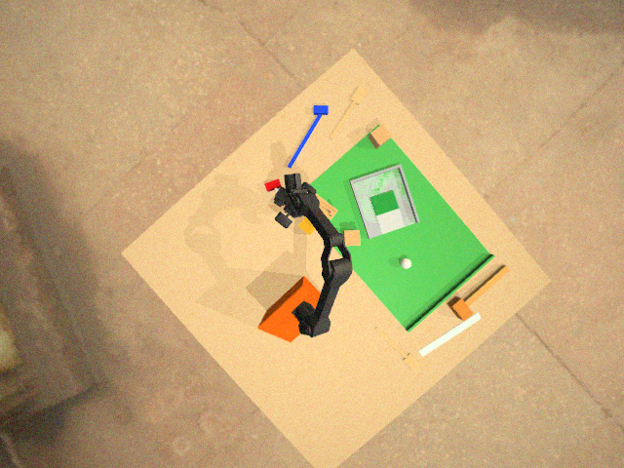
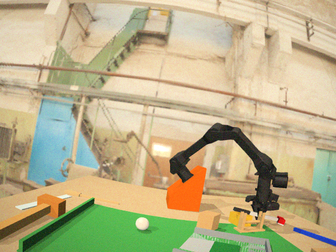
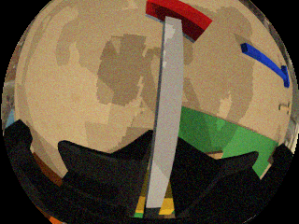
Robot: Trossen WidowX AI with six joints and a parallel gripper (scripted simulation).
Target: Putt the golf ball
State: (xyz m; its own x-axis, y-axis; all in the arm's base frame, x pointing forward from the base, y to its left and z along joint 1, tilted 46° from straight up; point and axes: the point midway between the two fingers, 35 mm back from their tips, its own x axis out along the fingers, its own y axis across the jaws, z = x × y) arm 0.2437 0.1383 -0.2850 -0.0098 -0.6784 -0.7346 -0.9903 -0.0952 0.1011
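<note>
Now: the yellow block 9 cm to the right of my gripper tip and 1 cm above it. Also, from my gripper tip: green mat: 34 cm to the right, 24 cm ahead, 1 cm below; blue putter: 24 cm ahead, 18 cm to the left; small wooden rack: 8 cm to the right, 8 cm ahead, 2 cm above.
</note>
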